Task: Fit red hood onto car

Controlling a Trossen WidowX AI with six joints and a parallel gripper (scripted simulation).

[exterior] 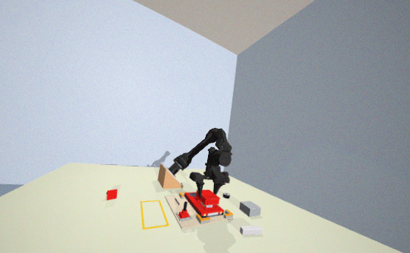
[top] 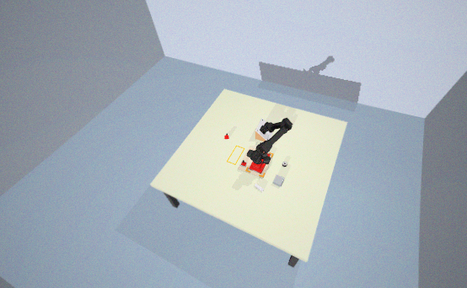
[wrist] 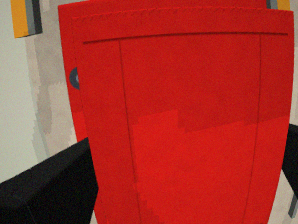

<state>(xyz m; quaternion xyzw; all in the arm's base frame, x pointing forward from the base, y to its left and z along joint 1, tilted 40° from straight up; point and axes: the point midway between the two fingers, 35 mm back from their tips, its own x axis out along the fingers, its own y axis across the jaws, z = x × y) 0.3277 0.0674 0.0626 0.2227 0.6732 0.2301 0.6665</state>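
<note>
The grey engine block lies 3 cm below my gripper tip and 1 cm to the left of it. Round my gripper tip: small black cylinder 20 cm to the left, 11 cm behind, 5 cm below; then pale grey bar 18 cm ahead, 9 cm to the left, 5 cm below; then red hood right at my gripper tip.
</note>
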